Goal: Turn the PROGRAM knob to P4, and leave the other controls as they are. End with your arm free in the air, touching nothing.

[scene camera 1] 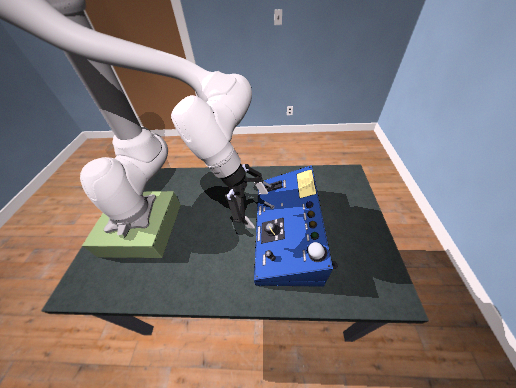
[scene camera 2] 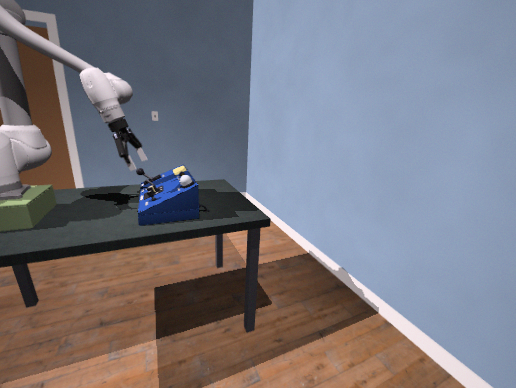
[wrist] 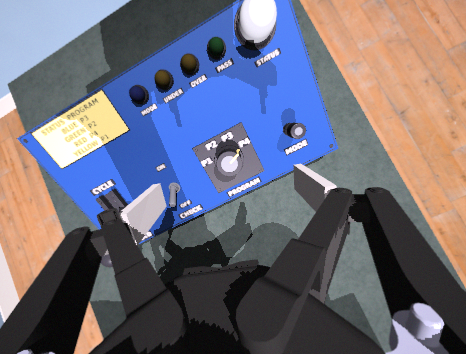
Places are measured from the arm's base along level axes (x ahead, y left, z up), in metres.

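Pixels of known places: gripper, fingertip midpoint: (scene camera 1: 258, 209) (scene camera 2: 139, 164) (wrist: 228, 186); arm's base at its link origin: (scene camera 1: 132, 213).
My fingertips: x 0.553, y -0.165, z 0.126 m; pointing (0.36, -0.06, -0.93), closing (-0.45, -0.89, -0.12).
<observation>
For each thing: its top centre in the pictures, then the offset to it from my fingertips. "spot": a spot on its surface instead. Level surfaces: height alone.
- P4 label at a spot on its surface: (wrist: 244, 142) spot: 0.133 m down, 0.059 m ahead, 0.048 m right
- CHECK toggle at its top centre: (wrist: 167, 197) 0.102 m down, 0.053 m ahead, 0.114 m left
- MODE knob at its top centre: (wrist: 295, 123) (scene camera 1: 271, 252) 0.096 m down, 0.027 m ahead, 0.125 m right
- CYCLE lever at a spot on its surface: (wrist: 111, 202) spot: 0.129 m down, 0.116 m ahead, 0.231 m left
- white STATUS dome at a spot on its surface: (wrist: 256, 20) (scene camera 1: 311, 244) spot: 0.039 m down, 0.157 m ahead, 0.145 m right
- yellow card at its top centre: (wrist: 72, 129) (scene camera 1: 306, 181) (scene camera 2: 179, 168) 0.065 m down, 0.231 m ahead, 0.173 m left
- dark table at its surface level: 0.231 m down
The blue control console (scene camera 1: 290, 212) (scene camera 2: 175, 209) (wrist: 295, 92) stands on the table. Its PROGRAM knob (scene camera 1: 272, 229) (wrist: 229, 164) has a pale pointer line aimed at the P4 label (wrist: 244, 142). My gripper (scene camera 1: 255, 206) (scene camera 2: 137, 159) (wrist: 228, 186) is wide open and empty, above the console's near edge and clear of the PROGRAM knob. The CHECK toggle (wrist: 173, 194) tilts toward OFF. The MODE knob (scene camera 1: 270, 255) (wrist: 296, 131) stands right of PROGRAM in the wrist view. The CYCLE lever (wrist: 111, 202) is partly hidden by the left finger; whether they touch is unclear.
The console carries a white STATUS dome (scene camera 1: 316, 251) (scene camera 2: 185, 180) (wrist: 256, 20), a row of dark lamps and a yellow card (scene camera 1: 306, 183) (scene camera 2: 179, 170) (wrist: 80, 129). A green block (scene camera 1: 132, 245) (scene camera 2: 37, 207) under the arm's base stands on the dark table (scene camera 1: 210, 295) (scene camera 2: 100, 239).
</observation>
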